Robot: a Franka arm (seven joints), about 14 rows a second.
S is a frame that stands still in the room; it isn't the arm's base.
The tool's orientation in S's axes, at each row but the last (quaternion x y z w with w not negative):
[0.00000 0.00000 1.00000 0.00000]
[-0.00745 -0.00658 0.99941 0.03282]
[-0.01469 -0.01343 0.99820 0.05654]
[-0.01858 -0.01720 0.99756 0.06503]
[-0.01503 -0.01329 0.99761 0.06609]
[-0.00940 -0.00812 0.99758 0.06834]
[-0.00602 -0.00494 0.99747 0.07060]
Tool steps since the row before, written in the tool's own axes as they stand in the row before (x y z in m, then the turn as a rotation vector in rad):
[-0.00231 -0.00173 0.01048 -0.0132 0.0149 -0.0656]
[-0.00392 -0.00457 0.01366 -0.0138 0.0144 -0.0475]
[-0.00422 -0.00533 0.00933 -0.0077 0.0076 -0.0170]
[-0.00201 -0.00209 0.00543 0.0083 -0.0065 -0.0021]
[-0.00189 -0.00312 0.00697 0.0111 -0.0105 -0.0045]
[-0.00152 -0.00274 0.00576 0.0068 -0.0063 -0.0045]
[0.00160 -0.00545 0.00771 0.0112 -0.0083 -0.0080]
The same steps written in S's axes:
[0.00231 0.00173 0.01048 0.0132 -0.0149 -0.0656]
[0.00400 0.00413 0.01378 0.0136 -0.0147 -0.0475]
[0.00450 0.00458 0.00959 0.0073 -0.0080 -0.0170]
[0.00205 0.00164 0.00557 -0.0073 0.0076 -0.0021]
[0.00206 0.00267 0.00711 -0.0095 0.0120 -0.0045]
[0.00176 0.00242 0.00583 -0.0058 0.0072 -0.0045]
[-0.00091 0.00555 0.00775 -0.0098 0.0099 -0.0080]

